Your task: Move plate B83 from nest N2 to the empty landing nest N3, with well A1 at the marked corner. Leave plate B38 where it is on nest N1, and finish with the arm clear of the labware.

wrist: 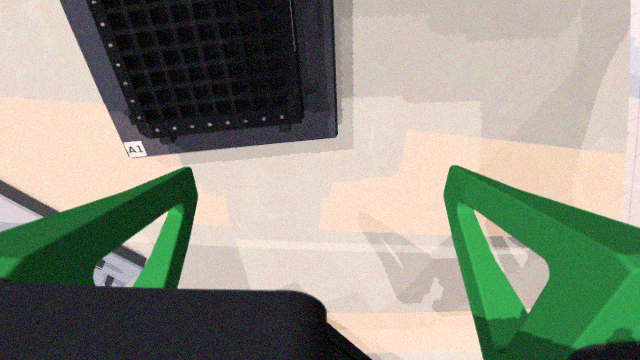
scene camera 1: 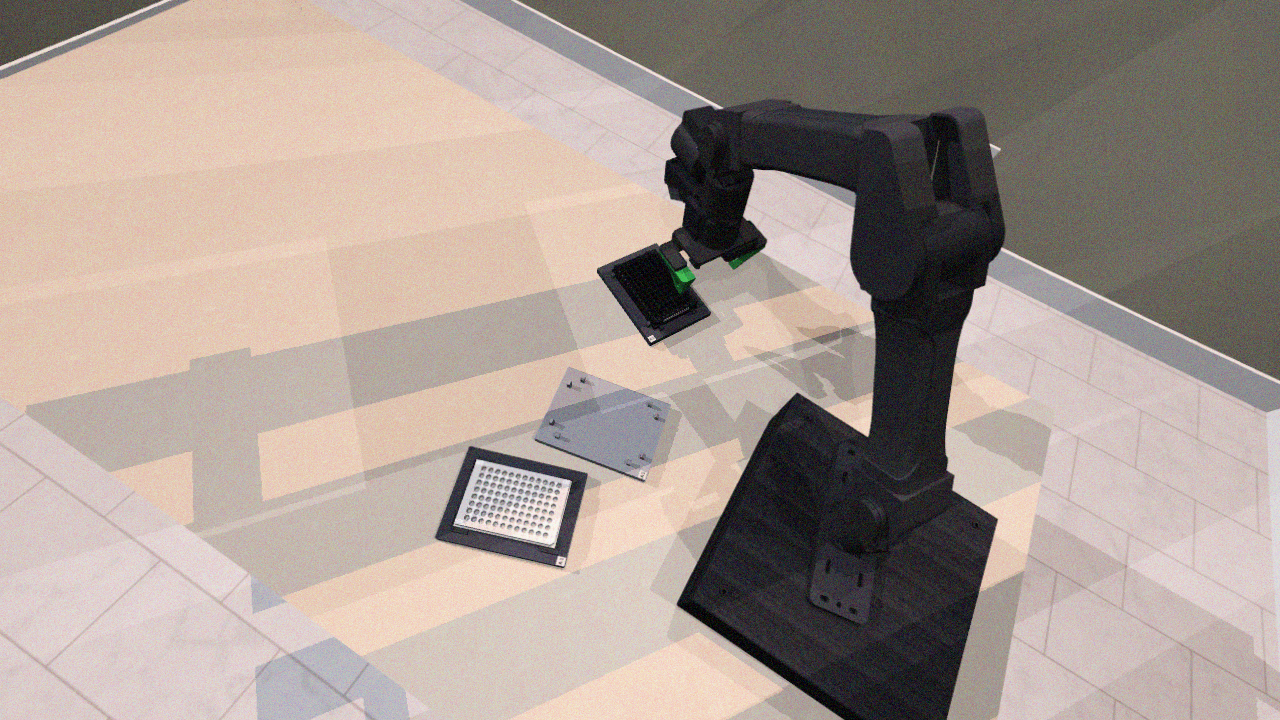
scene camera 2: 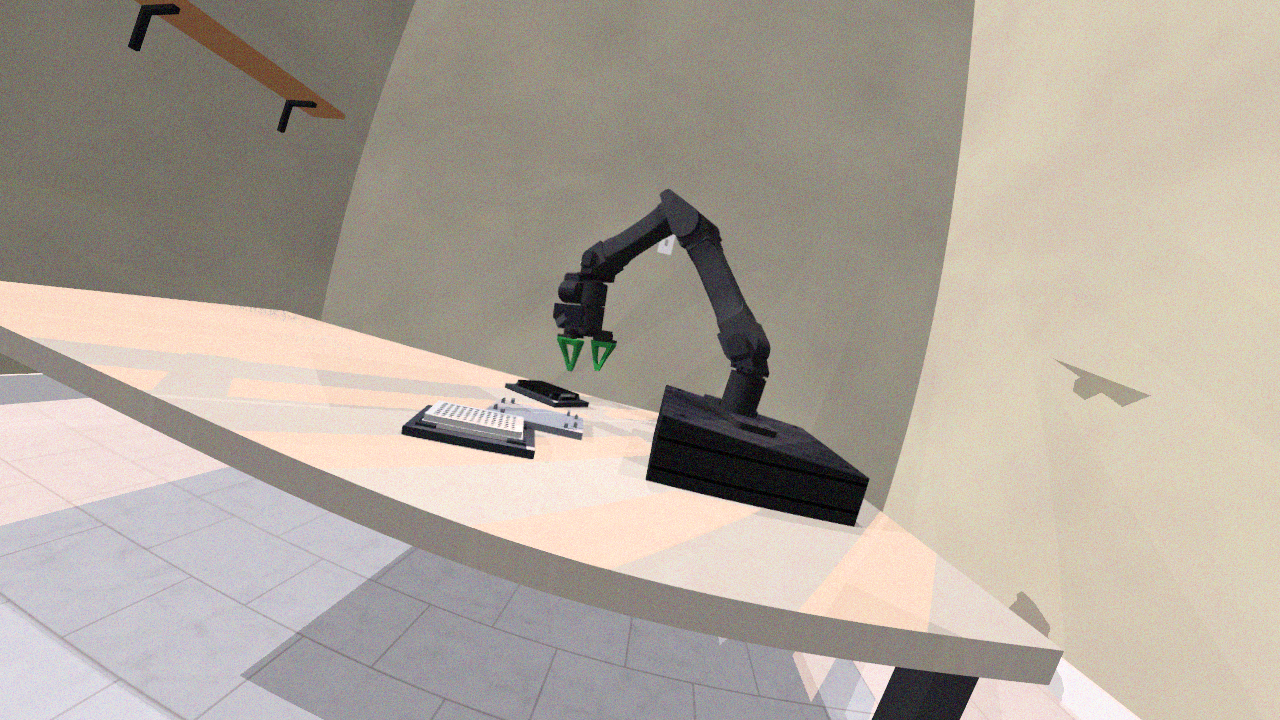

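Labels:
My gripper is visible to me in the wrist view (320, 180) as well as in scene camera 1 and scene camera 2. On the gripper, (scene camera 2: 574, 339) and (scene camera 1: 682, 276) are one spot. There is a grey nest too, and on it (scene camera 1: 607, 444) is the same spot as (scene camera 2: 544, 420).

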